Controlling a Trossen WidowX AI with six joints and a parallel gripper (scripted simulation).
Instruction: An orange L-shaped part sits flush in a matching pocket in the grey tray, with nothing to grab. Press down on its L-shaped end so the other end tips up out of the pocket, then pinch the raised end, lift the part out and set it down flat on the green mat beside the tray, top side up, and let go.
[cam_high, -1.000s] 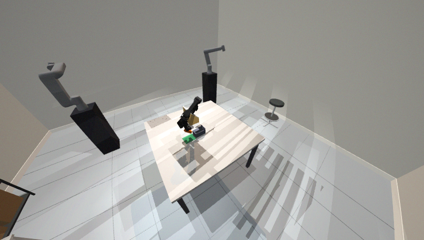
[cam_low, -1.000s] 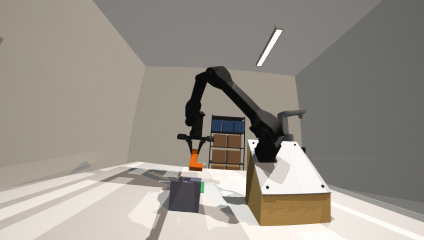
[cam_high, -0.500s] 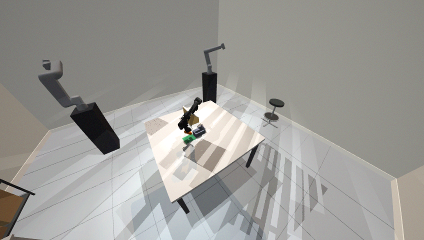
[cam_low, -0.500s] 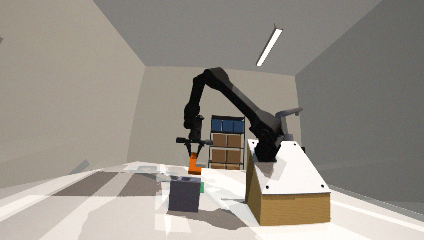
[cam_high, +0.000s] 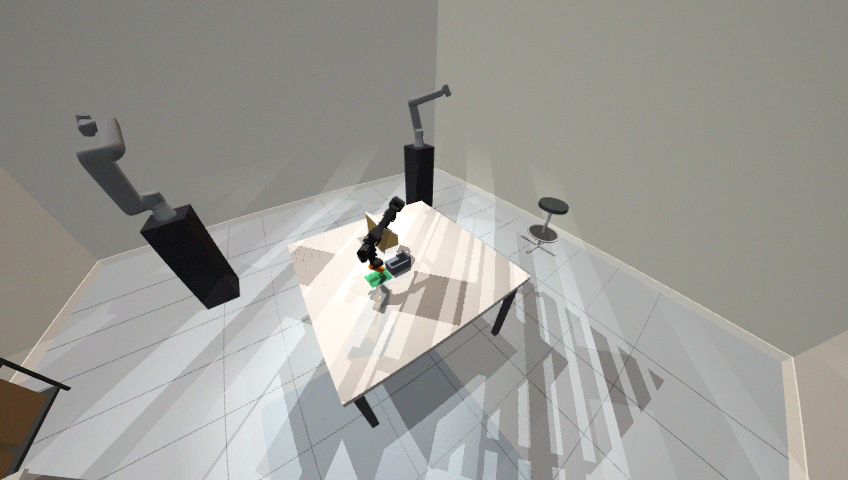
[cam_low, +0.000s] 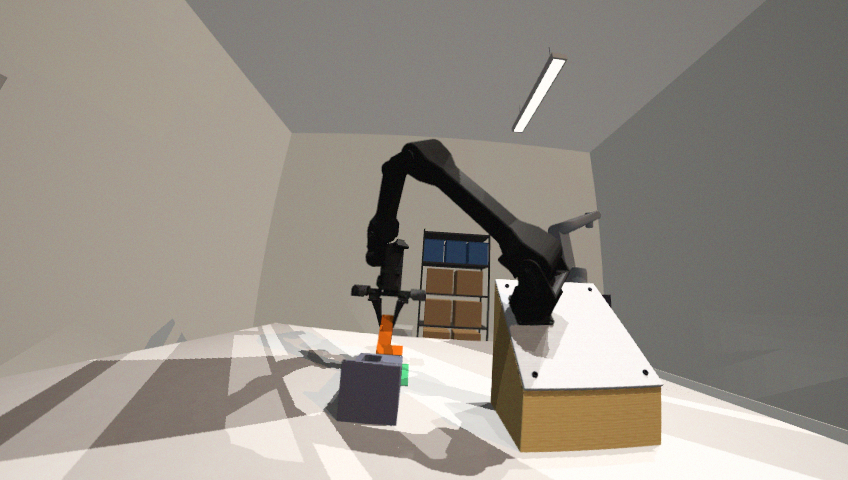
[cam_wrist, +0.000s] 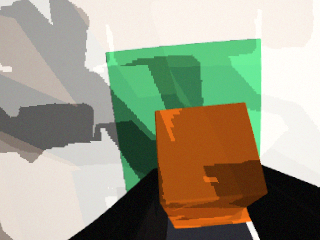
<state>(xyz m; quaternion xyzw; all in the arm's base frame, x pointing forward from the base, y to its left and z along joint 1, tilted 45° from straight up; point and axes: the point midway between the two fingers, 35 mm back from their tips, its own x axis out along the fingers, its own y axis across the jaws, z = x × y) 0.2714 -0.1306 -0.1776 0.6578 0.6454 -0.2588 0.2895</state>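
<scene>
The green mat is 2 cm to the left of my gripper tip and 12 cm below it. From my gripper tip the other things lie so: orange L-shaped part (2 cm behind, 3 cm to the left, 3 cm below).
</scene>
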